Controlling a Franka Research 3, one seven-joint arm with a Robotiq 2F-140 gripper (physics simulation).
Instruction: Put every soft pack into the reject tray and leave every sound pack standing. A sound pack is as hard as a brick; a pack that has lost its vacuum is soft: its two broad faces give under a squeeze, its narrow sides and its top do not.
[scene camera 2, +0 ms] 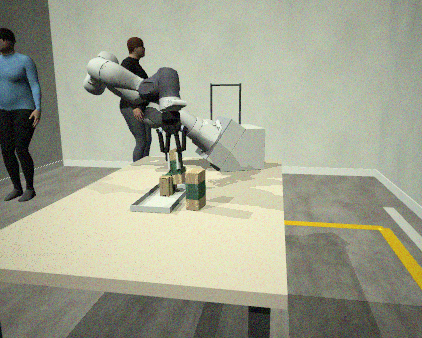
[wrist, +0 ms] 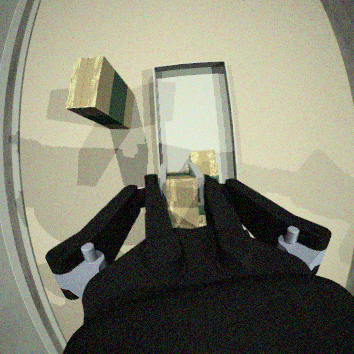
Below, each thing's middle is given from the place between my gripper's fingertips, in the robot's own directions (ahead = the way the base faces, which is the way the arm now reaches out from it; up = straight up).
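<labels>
You'd find my gripper 10 cm above the reject tray (scene camera 2: 151, 201), and it's 2 cm short of the tray and 4 cm to the left of it.
</labels>
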